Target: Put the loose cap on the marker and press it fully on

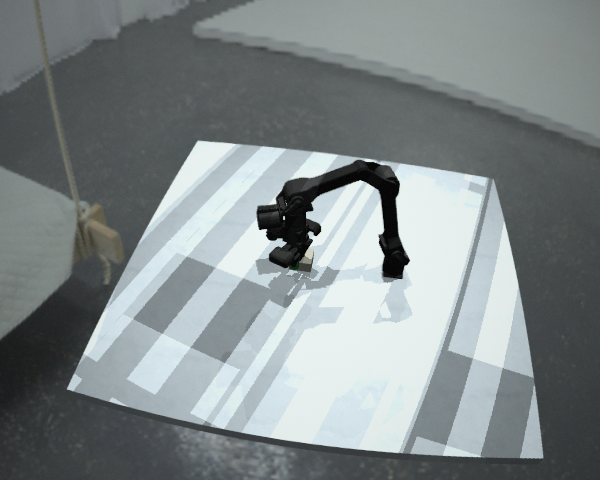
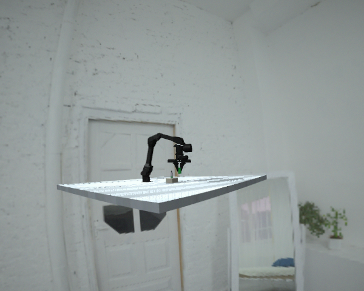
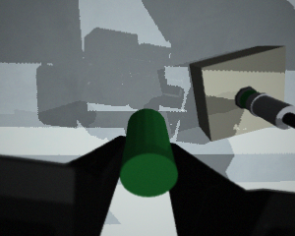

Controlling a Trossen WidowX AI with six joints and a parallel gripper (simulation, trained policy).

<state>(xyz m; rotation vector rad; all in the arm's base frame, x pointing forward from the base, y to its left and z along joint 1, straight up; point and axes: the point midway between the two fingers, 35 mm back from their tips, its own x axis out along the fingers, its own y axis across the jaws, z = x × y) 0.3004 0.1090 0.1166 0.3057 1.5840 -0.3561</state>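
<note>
The holder block is 10 mm behind my gripper tip, 90 mm to the right of it and 70 mm below it. Also, from my gripper tip: green cap (10 mm above).
</note>
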